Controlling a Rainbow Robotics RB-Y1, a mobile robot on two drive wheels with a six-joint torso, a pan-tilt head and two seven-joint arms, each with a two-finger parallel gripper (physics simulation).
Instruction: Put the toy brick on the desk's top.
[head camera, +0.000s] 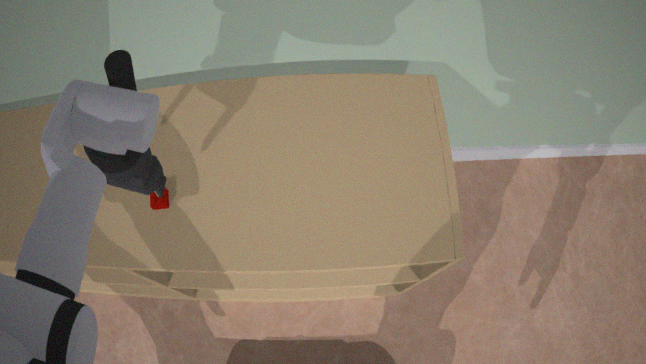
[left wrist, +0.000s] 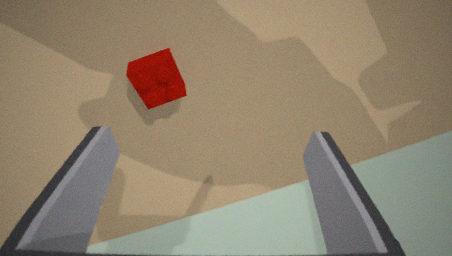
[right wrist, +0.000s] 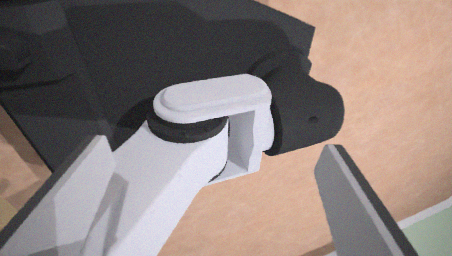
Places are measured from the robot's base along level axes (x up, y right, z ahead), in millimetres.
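Pixels of known places: left gripper, fingertip midpoint: (head camera: 132, 184) (left wrist: 212, 142); right gripper, fingertip midpoint: (right wrist: 215, 153).
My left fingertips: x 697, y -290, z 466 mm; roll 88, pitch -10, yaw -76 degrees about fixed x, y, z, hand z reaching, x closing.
Behind a point stands the place of what it marks.
The red toy brick (head camera: 159, 200) @[y -258, x 635, z 457 mm] (left wrist: 157, 79) @[y -265, x 630, z 460 mm] rests on the tan desk's top (head camera: 320, 175) @[y 22, x 611, z 505 mm] (left wrist: 240, 125) @[y -325, x 611, z 544 mm], in the left part of the head camera view. My left gripper (left wrist: 212, 142) @[y -290, x 697, z 466 mm] is open and empty above the desk. In the left wrist view the brick lies beyond the fingertips, nearer the left finger of the picture, not between them. In the head camera view the tip of the left gripper slightly covers the brick's upper edge, and its fingers are mostly hidden. My right gripper (right wrist: 215, 153) @[y 218, x 535, z -199 mm] is open and empty, away from the desk, and does not show in the head camera view.
The desk's right edge and its front edge with open compartments below show in the head camera view. A pale green wall (head camera: 550, 75) @[y 619, x 544, z 794 mm] stands behind the desk. The reddish floor (head camera: 525, 250) @[y 732, x 1, z 449 mm] lies in front and to the right. The right wrist view shows part of the robot's own body (right wrist: 200, 45) @[y 133, x 169, z -284 mm].
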